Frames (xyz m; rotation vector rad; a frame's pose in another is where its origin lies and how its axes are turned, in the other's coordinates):
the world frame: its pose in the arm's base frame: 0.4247 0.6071 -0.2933 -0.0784 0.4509 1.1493
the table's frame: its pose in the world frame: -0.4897 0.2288 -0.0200 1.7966 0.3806 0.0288
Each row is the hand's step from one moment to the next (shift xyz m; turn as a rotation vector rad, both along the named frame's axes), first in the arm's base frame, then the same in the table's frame.
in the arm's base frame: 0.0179 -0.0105 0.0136 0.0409 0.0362 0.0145
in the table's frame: -0.0155 0.0158 0.0113 0.0254 0.0476 0.0170
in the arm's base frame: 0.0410 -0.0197 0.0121 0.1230 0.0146 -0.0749
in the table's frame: -0.0225 0.0239 0.0338 0.0507 0.0191 0.1342
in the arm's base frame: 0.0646 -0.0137 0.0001 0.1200 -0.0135 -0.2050
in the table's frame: -0.0111 0.0305 0.0575 0.0887 -0.0890 0.2020
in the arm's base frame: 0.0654 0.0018 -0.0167 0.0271 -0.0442 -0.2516
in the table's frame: 0.0106 0.0247 0.0619 0.0828 -0.1868 0.1557
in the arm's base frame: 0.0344 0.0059 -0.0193 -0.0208 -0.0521 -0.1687
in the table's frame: 0.0150 0.0073 0.0362 0.0353 -0.1557 0.0782
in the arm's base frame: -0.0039 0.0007 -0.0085 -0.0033 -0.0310 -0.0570
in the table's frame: 0.0046 -0.0081 0.0006 0.0002 -0.0558 0.0332
